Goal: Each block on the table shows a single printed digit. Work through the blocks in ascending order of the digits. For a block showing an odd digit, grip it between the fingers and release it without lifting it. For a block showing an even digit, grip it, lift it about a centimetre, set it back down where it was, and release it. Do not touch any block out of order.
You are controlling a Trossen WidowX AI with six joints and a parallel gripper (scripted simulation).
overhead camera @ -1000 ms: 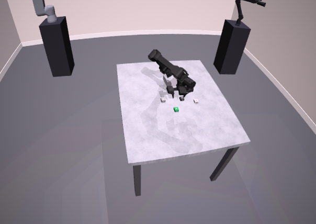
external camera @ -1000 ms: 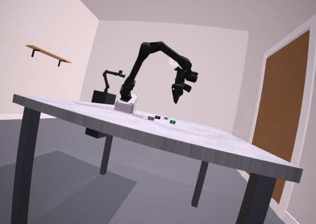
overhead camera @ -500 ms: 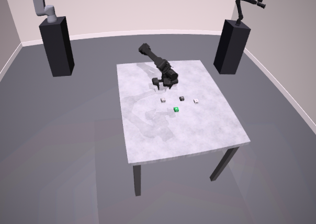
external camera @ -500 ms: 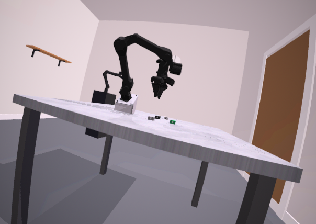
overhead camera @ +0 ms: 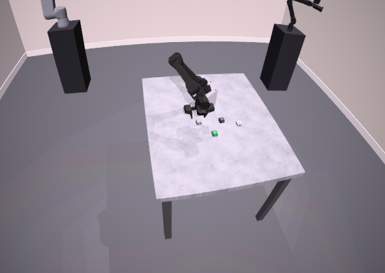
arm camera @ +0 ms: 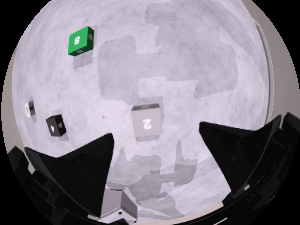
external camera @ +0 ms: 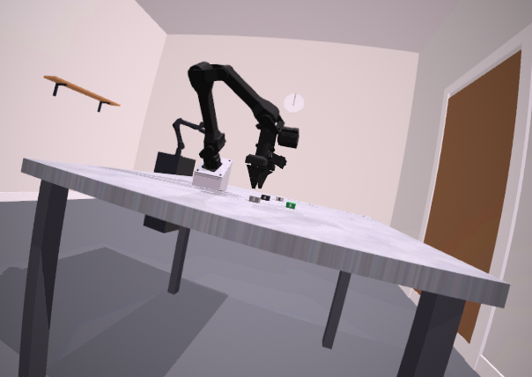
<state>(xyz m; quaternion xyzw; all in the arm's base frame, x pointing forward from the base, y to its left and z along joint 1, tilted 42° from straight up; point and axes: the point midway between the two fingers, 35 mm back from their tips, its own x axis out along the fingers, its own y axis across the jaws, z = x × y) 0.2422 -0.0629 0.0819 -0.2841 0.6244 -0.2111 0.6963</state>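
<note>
Right now the grey block is 40 mm below my gripper tip and 10 mm to the left of it. Round my gripper tip: white block 280 mm to the left, 40 mm below, 30 mm ahead; green block 110 mm ahead, 90 mm to the left, 40 mm below; black block 170 mm to the left, 40 mm below, 10 mm behind.
</note>
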